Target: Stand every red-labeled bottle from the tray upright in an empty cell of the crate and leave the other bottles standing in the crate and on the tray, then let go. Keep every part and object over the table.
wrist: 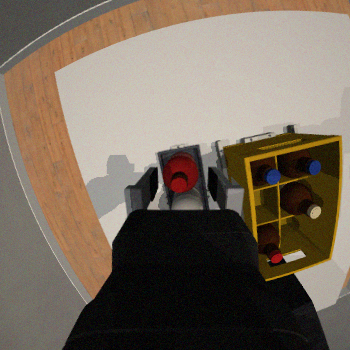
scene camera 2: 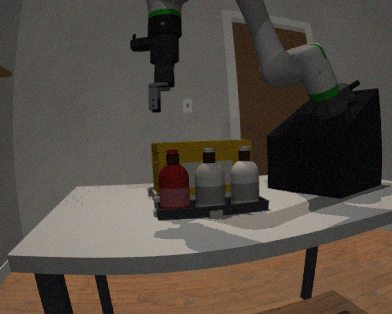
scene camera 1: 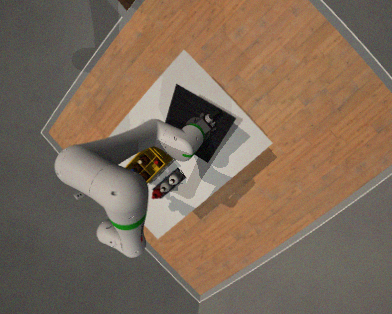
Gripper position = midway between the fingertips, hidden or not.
Observation:
I see my gripper (scene camera 2: pixel 154 111).
My gripper shows as well in the wrist view (wrist: pixel 182 177).

